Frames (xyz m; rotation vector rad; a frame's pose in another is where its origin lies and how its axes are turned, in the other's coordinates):
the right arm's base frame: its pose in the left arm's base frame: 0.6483 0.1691 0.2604 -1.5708 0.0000 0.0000
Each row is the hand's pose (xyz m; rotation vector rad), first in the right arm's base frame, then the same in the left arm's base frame.
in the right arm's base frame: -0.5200 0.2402 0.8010 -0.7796 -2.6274 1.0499
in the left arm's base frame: 0.1283 0.9701 0.0202 0.7618 1.1086 -2.5842
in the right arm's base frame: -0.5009 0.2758 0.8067 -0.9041 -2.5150 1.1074
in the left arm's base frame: 0.1474 0.9758 -0.0154 0.8911 0.9910 -2.5504
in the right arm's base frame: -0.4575 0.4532 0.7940 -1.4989 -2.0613 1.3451
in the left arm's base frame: 0.1908 0.9631 -0.1928 1.2276 0.4688 -2.2299
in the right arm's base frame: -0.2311 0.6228 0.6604 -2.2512 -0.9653 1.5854
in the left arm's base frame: 0.4172 0.8295 -0.3624 1.5268 -0.3671 -1.5099
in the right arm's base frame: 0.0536 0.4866 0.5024 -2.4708 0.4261 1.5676
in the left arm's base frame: 0.7019 0.6715 -0.2262 1.5647 -1.1366 -0.6508
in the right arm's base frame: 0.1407 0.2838 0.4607 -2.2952 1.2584 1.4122
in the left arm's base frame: 0.7890 0.6298 -0.0234 1.4678 -1.5405 -0.0887
